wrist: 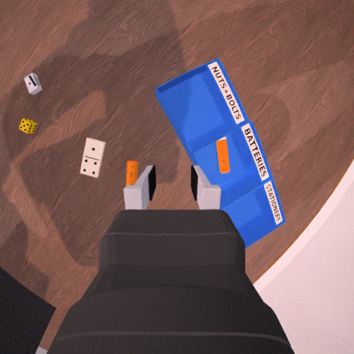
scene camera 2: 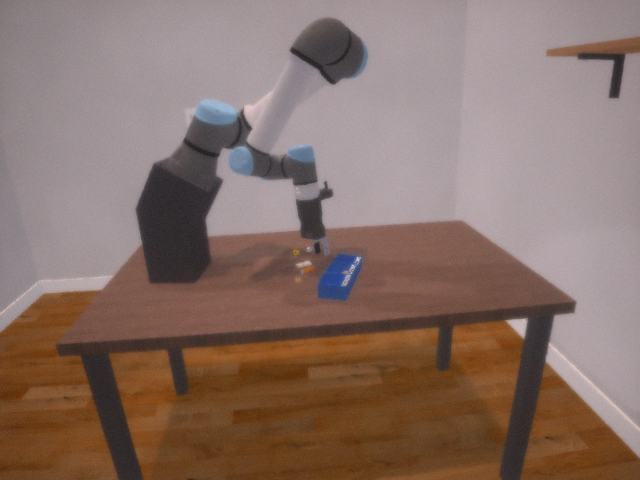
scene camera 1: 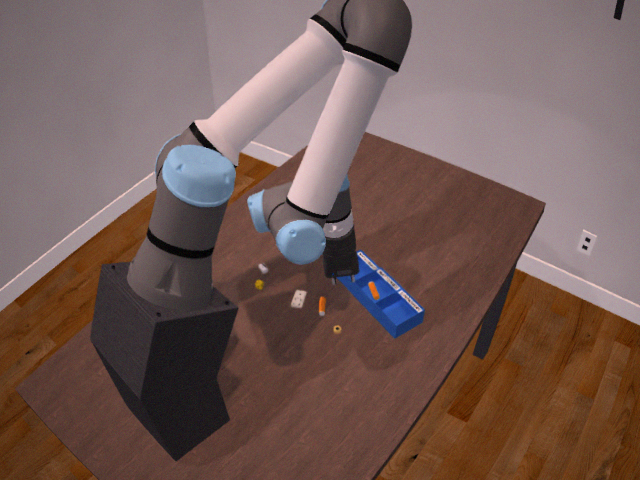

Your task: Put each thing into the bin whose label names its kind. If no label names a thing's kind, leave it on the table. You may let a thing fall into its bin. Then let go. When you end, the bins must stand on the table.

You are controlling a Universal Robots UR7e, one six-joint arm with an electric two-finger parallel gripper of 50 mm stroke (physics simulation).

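Seen in the pictures: gripper, fingertip midpoint: (scene camera 2: 322, 253) (scene camera 1: 343, 280); arm's base at its link origin: (scene camera 2: 191, 171) (scene camera 1: 168, 285).
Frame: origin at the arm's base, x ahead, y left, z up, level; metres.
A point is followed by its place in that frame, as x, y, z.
My gripper (scene camera 1: 343, 280) @[0.403, -0.065, -0.273] (scene camera 2: 321, 251) @[0.403, -0.065, -0.273] (wrist: 173, 175) is open and empty above the table, between a loose orange battery (scene camera 1: 322, 305) @[0.352, -0.043, -0.330] (scene camera 2: 308, 269) @[0.357, -0.045, -0.334] (wrist: 132, 172) and the blue bins. The NUTS+BOLTS bin (wrist: 190, 110), BATTERIES bin (wrist: 206, 162) and STATIONERY bin (scene camera 1: 408, 326) @[0.418, -0.241, -0.328] (wrist: 252, 215) stand in a row. Another orange battery (scene camera 1: 373, 290) @[0.459, -0.113, -0.324] (wrist: 223, 156) lies in the BATTERIES bin. On the table lie a white domino (scene camera 1: 298, 298) @[0.338, 0.019, -0.337] (scene camera 2: 303, 264) @[0.340, 0.009, -0.338] (wrist: 92, 157), a yellow die (scene camera 1: 259, 284) @[0.308, 0.118, -0.328] (scene camera 2: 296, 252) @[0.314, 0.115, -0.334] (wrist: 28, 125), a grey-white block with a dark slot, like a sharpener (scene camera 1: 263, 268) @[0.358, 0.152, -0.334] (wrist: 33, 83), and a small yellowish ring (scene camera 1: 337, 332) @[0.316, -0.115, -0.342].
The robot's dark pedestal (scene camera 1: 124, 330) @[-0.113, -0.006, -0.012] (scene camera 2: 175, 232) @[-0.049, -0.086, -0.171] stands on the table (scene camera 1: 320, 413) @[0.123, -0.222, -0.345] (scene camera 2: 439, 273) @[0.780, -0.103, -0.345], on the far side of the loose things from the bins. A wall shelf (scene camera 2: 594, 48) is high at the right in the second scene view.
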